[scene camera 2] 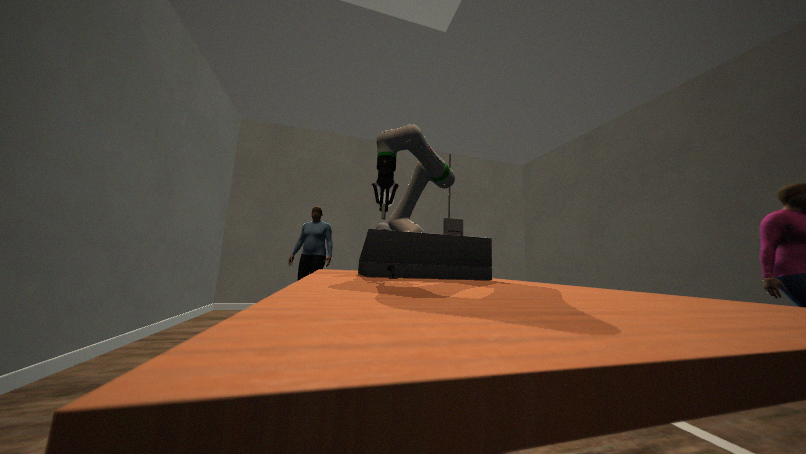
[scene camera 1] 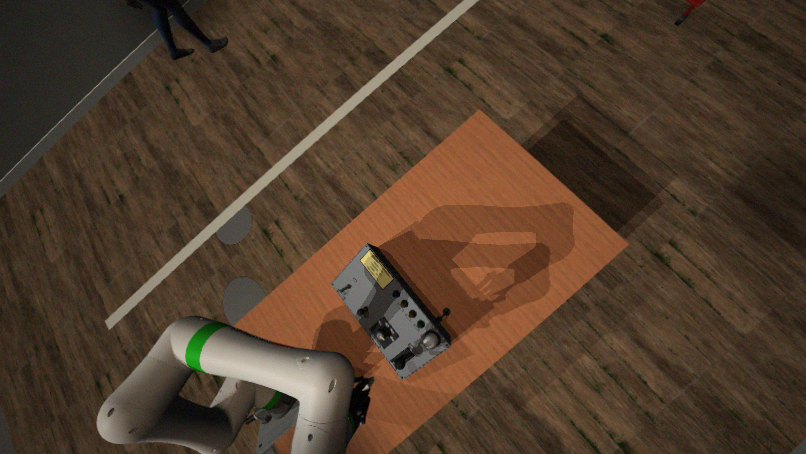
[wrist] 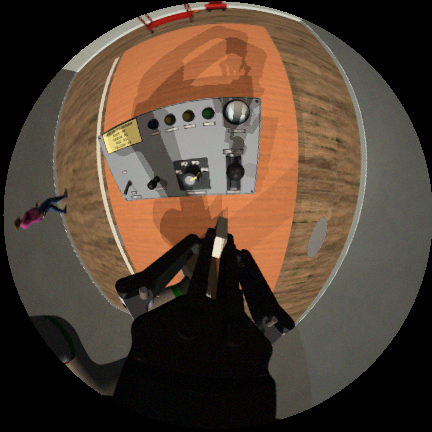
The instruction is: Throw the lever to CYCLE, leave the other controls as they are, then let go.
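The grey control box stands on the table. Its lever has a black ball knob and a dark slot near the box's right edge in the wrist view. The knob shows between the slot's ends; its exact setting is unclear. The label above the slot is too blurred to read. My gripper is shut and empty, pointing down. In the wrist view its tips are off the box's near edge, a little left of the lever and apart from it. The arm partly hides it in scene camera 1.
The box also bears a selector dial, a small black knob, a toggle switch, a domed lamp and several round buttons. A black knob sticks out behind.
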